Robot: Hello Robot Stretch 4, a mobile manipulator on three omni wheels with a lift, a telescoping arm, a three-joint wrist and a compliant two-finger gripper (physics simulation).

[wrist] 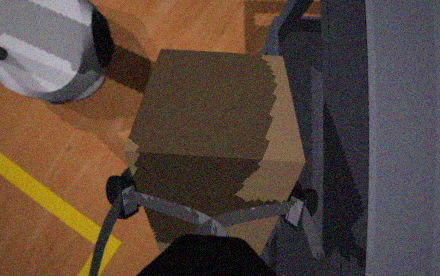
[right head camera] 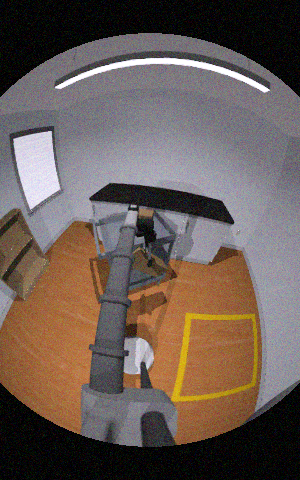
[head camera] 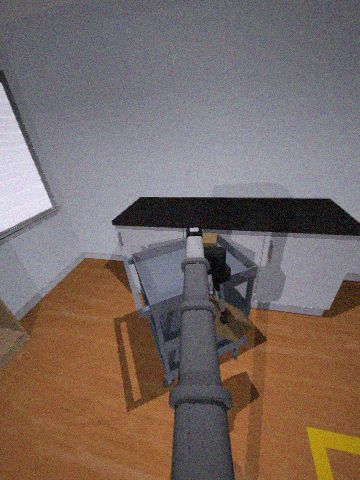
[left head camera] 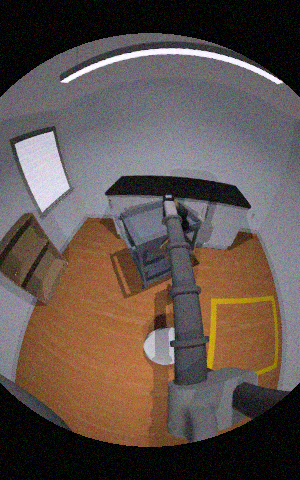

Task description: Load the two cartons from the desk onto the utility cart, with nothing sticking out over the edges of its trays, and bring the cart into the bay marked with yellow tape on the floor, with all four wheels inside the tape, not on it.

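Frame: origin at the robot's base, x back, y up, z left, level; metres.
Seen in the pictures: gripper, between the fingertips: [wrist: 210, 189]; robot's base, origin of its link: [right head camera: 132, 354] [left head camera: 164, 344].
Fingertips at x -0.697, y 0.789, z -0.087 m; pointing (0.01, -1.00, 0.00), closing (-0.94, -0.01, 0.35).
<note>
Pixels of each thing's top centre, then the offset from my fingertips to it. "spot": a spot on its surface instead. Level surfaces: height alone.
- grey-blue utility cart, a spot on its surface: [head camera: 160, 275] spot: dz +0.297, dx -0.272, dy -0.022 m
- black-topped desk, height of its surface: dy +0.094 m
- brown shelf unit, a spot on its surface: [left head camera: 52, 280] spot: dz +1.719, dx +0.033, dy -0.716 m
My gripper [wrist: 210, 189] [right head camera: 149, 261] is shut on a brown carton [wrist: 200, 110] [right head camera: 161, 267] [head camera: 237, 325]. The carton hangs beside the grey-blue utility cart [head camera: 160, 275] [left head camera: 142, 227], lower than its top tray and close to its lower trays. Whether it touches the cart cannot be told. The other carton [head camera: 210, 239] [right head camera: 146, 216] sits on the top tray, partly hidden by my arm and wrist. The cart stands askew in front of the black-topped desk [head camera: 280, 215] [left head camera: 200, 187] [right head camera: 190, 202]. The yellow tape [left head camera: 212, 325] [right head camera: 220, 317] [wrist: 50, 197] marks the bay at right, apart from the cart.
My round white base [left head camera: 157, 345] [right head camera: 139, 355] [wrist: 45, 50] is on the floor between the cart and the viewer's side, left of the bay. A brown shelf unit [left head camera: 52, 280] [right head camera: 35, 275] stands at the left wall. A wall runs close along the bay's right side.
</note>
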